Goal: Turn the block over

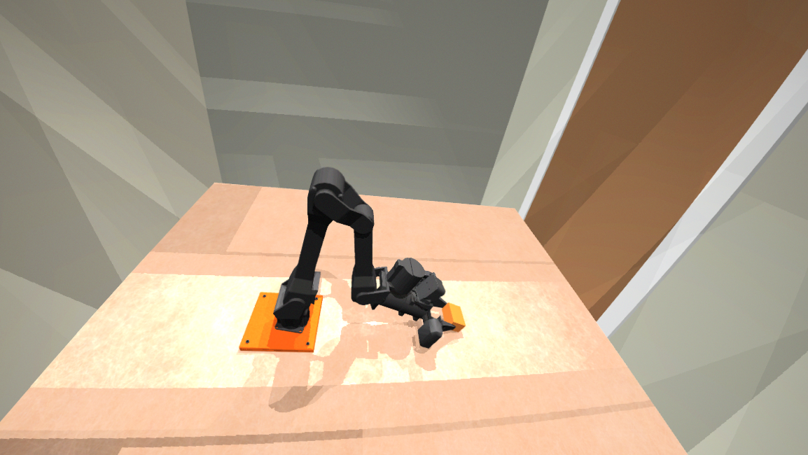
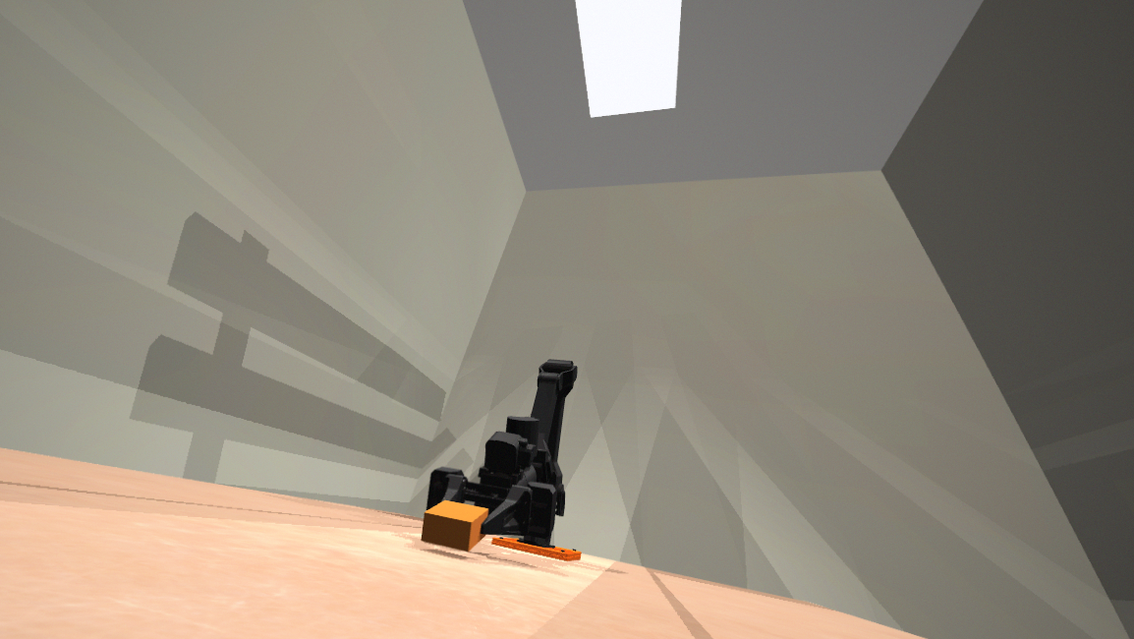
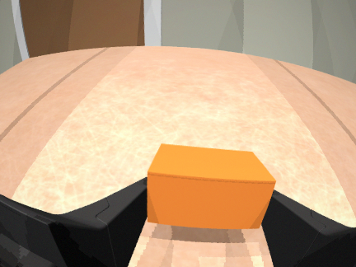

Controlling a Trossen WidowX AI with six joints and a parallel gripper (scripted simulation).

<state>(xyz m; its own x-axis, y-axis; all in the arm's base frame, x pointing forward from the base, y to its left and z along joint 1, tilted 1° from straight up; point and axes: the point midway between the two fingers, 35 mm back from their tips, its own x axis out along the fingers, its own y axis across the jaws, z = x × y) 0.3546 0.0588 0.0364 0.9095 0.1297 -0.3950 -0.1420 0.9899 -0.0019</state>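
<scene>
My gripper tip is 1 cm above the orange block.
</scene>
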